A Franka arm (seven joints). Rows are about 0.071 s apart.
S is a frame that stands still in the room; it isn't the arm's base.
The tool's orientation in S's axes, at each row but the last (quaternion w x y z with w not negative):
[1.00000, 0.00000, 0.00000, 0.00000]
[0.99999, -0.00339, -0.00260, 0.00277]
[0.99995, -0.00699, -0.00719, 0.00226]
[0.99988, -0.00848, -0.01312, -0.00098]
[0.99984, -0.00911, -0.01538, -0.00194]
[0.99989, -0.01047, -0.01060, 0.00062]
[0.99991, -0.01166, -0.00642, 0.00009]
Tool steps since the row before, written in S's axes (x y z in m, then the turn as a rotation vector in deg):
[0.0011, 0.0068, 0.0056, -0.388, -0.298, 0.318]
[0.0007, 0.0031, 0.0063, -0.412, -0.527, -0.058]
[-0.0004, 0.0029, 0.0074, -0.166, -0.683, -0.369]
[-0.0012, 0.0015, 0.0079, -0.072, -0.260, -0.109]
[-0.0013, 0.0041, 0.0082, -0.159, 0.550, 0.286]
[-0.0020, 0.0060, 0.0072, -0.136, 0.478, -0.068]
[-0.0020, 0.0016, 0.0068, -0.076, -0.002, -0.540]
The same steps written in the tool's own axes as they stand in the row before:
[0.0011, 0.0068, 0.0056, -0.388, -0.298, 0.318]
[0.0007, 0.0031, 0.0063, -0.415, -0.524, -0.059]
[-0.0003, 0.0028, 0.0074, -0.174, -0.677, -0.376]
[-0.0010, 0.0014, 0.0080, -0.074, -0.258, -0.111]
[-0.0011, 0.0039, 0.0083, -0.152, 0.544, 0.301]
[-0.0018, 0.0058, 0.0074, -0.137, 0.479, -0.055]
[-0.0019, 0.0014, 0.0069, -0.083, 0.011, -0.539]

